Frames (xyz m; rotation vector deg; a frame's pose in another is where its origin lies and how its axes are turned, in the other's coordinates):
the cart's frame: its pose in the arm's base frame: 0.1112 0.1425 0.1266 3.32 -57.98 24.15
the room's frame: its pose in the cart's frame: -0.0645 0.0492 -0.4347 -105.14 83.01 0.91
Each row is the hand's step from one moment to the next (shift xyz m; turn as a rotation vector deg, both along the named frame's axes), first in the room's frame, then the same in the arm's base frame.
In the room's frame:
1: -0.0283 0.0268 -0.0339 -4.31 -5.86 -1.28
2: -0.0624 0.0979 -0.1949 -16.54 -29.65 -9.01
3: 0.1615 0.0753 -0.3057 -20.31 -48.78 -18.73
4: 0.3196 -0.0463 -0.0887 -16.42 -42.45 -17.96
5: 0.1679 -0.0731 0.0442 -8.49 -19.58 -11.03
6: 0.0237 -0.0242 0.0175 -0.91 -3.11 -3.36
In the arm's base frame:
1: -0.0398 -0.0175 -0.0279 -4.80 2.22 5.16
2: -0.1505 -0.1448 -0.0886 -21.32 6.31 27.19
3: -0.0277 -0.3522 -0.0190 -31.50 3.47 46.24
4: 0.2122 -0.2361 0.1067 -27.29 0.97 40.60
5: 0.1572 -0.0405 0.0956 -14.86 -1.34 18.83
6: 0.0272 0.0059 0.0261 -2.88 -1.78 3.21

